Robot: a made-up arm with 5 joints. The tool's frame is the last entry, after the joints.
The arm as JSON. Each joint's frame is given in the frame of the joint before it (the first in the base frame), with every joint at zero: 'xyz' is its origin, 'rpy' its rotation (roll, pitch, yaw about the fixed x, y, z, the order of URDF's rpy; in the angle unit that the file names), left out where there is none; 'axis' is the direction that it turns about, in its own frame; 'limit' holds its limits. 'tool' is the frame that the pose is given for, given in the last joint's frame.
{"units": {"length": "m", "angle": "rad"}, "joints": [
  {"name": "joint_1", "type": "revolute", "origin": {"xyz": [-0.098, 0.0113, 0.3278]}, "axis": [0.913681, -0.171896, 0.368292], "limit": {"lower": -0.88, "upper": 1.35}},
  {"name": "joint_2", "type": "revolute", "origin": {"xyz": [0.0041, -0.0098, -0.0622]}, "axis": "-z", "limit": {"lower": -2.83, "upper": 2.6}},
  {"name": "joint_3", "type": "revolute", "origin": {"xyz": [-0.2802, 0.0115, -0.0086]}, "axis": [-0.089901, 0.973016, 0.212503], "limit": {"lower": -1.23, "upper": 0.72}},
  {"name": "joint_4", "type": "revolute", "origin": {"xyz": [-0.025, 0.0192, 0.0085]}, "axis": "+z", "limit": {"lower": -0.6, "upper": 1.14}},
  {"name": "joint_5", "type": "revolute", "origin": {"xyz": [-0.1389, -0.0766, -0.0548]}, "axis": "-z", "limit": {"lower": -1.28, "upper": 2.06}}
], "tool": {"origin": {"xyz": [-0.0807, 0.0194, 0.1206], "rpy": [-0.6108, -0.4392, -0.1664]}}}
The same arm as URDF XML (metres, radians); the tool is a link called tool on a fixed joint. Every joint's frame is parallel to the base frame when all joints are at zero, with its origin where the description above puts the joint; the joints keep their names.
<robot name="arm">
  <link name="base"/>
  <link name="link1"/>
  <link name="link2"/>
  <link name="link3"/>
  <link name="link4"/>
  <link name="link5"/>
  <link name="tool"/>
  <joint name="joint_1" type="revolute">
    <parent link="base"/>
    <child link="link1"/>
    <origin xyz="-0.098 0.0113 0.3278" rpy="0 0 0"/>
    <axis xyz="0.913681 -0.171896 0.368292"/>
    <limit lower="-0.88" upper="1.35"/>
  </joint>
  <joint name="joint_2" type="revolute">
    <parent link="link1"/>
    <child link="link2"/>
    <origin xyz="0.0041 -0.0098 -0.0622" rpy="0 0 0"/>
    <axis xyz="0 0 -1"/>
    <limit lower="-2.83" upper="2.6"/>
  </joint>
  <joint name="joint_3" type="revolute">
    <parent link="link2"/>
    <child link="link3"/>
    <origin xyz="-0.2802 0.0115 -0.0086" rpy="0 0 0"/>
    <axis xyz="-0.089901 0.973016 0.212503"/>
    <limit lower="-1.23" upper="0.72"/>
  </joint>
  <joint name="joint_4" type="revolute">
    <parent link="link3"/>
    <child link="link4"/>
    <origin xyz="-0.025 0.0192 0.0085" rpy="0 0 0"/>
    <axis xyz="0 0 1"/>
    <limit lower="-0.6" upper="1.14"/>
  </joint>
  <joint name="joint_5" type="revolute">
    <parent link="link4"/>
    <child link="link5"/>
    <origin xyz="-0.1389 -0.0766 -0.0548" rpy="0 0 0"/>
    <axis xyz="0 0 -1"/>
    <limit lower="-1.28" upper="2.06"/>
  </joint>
  <joint name="tool_joint" type="fixed">
    <parent link="link5"/>
    <child link="tool"/>
    <origin xyz="-0.0807 0.0194 0.1206" rpy="-0.6108 -0.4392 -0.1664"/>
  </joint>
</robot>

